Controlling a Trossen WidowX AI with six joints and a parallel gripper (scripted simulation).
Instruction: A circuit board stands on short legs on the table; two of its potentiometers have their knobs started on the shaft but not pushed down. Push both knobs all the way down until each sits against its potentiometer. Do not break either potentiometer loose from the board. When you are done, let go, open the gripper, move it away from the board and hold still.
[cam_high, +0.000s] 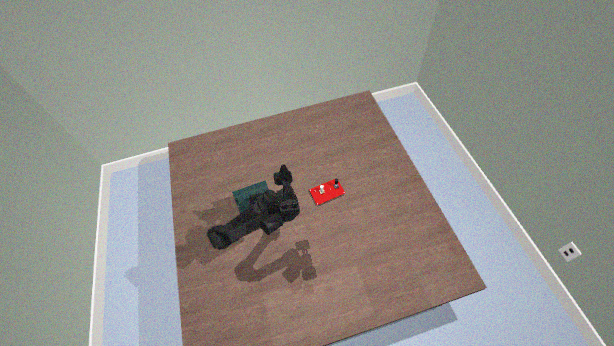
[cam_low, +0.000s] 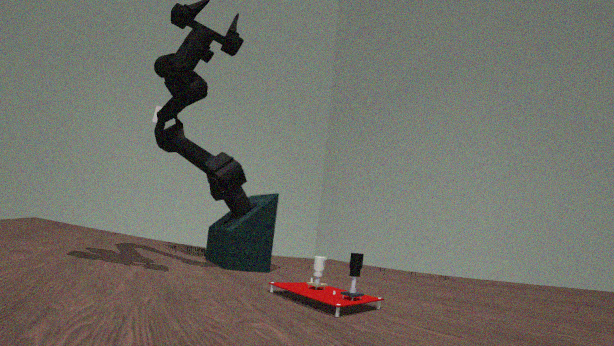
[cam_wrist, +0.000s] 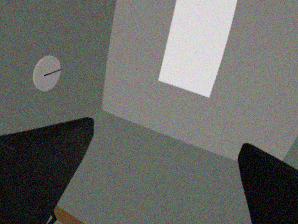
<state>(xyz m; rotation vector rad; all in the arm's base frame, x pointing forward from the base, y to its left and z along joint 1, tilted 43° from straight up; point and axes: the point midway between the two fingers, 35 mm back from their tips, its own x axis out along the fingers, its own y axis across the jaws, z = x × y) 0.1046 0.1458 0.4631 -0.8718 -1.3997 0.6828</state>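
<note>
My gripper tip is now 180 mm short of the white knob, 220 mm to the right of it and 550 mm above it. Round my gripper tip: black knob (260 mm ahead, 230 mm to the left, 540 mm below).
</note>
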